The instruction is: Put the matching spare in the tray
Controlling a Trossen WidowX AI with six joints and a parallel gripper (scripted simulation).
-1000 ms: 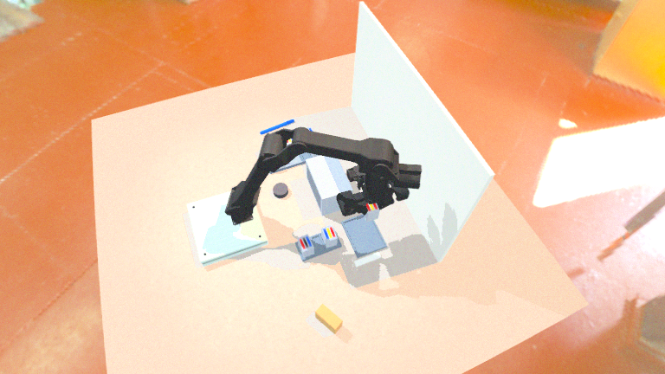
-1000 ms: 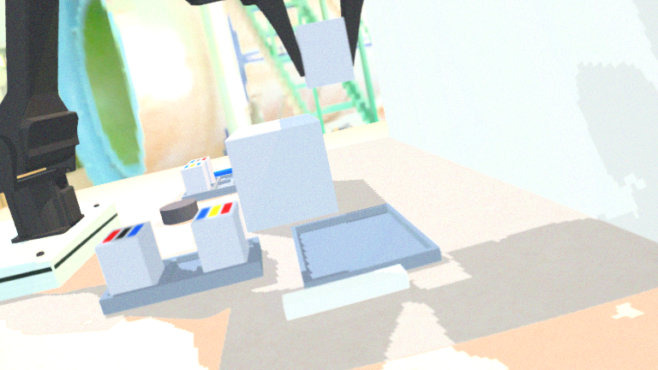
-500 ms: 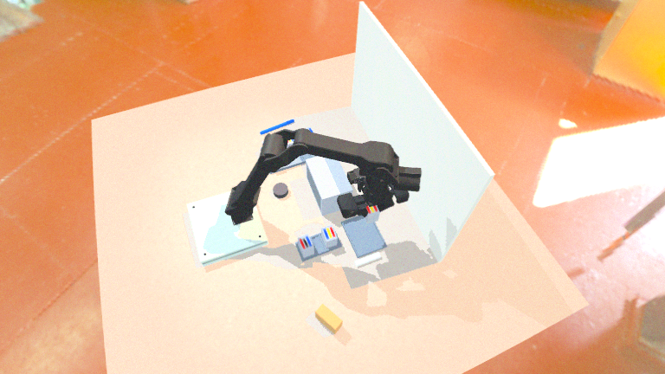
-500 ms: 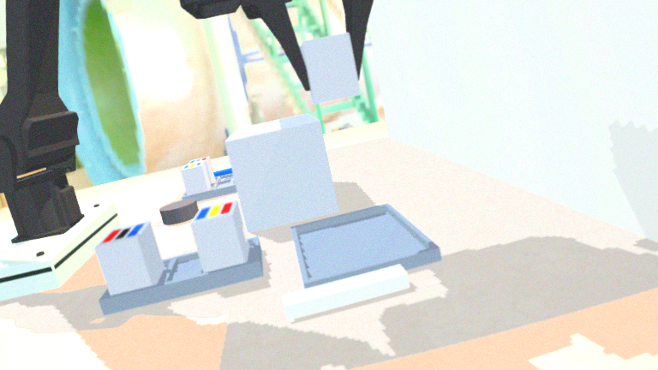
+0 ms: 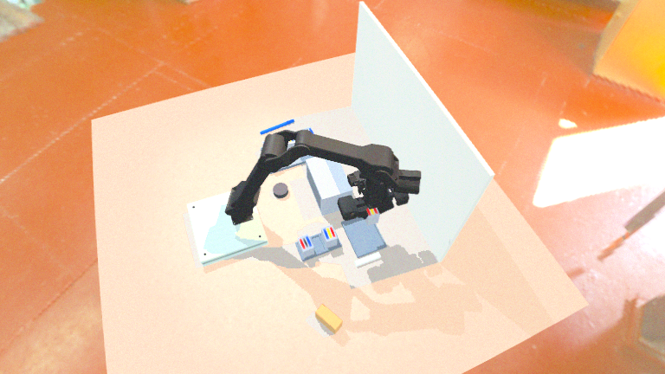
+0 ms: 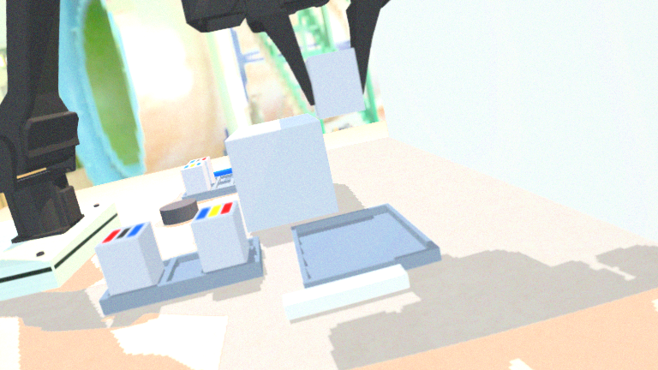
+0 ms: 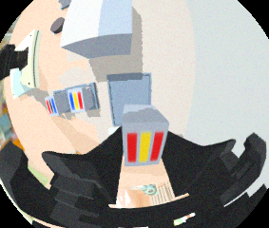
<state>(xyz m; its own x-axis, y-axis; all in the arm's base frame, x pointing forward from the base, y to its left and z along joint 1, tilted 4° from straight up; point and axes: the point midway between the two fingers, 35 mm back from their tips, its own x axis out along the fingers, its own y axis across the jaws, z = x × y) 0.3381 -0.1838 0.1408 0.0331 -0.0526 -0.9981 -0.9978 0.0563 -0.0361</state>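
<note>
My gripper tip is 12 cm above the grey tray, 1 cm to the right of it and 1 cm past it. The rest, counted from my gripper tip: rack (15 cm behind, 11 cm below, 2 cm to the left); then mounted unit (20 cm to the left, 7 cm below, 5 cm behind); then white strip (12 cm below, 8 cm to the right, 3 cm behind).
</note>
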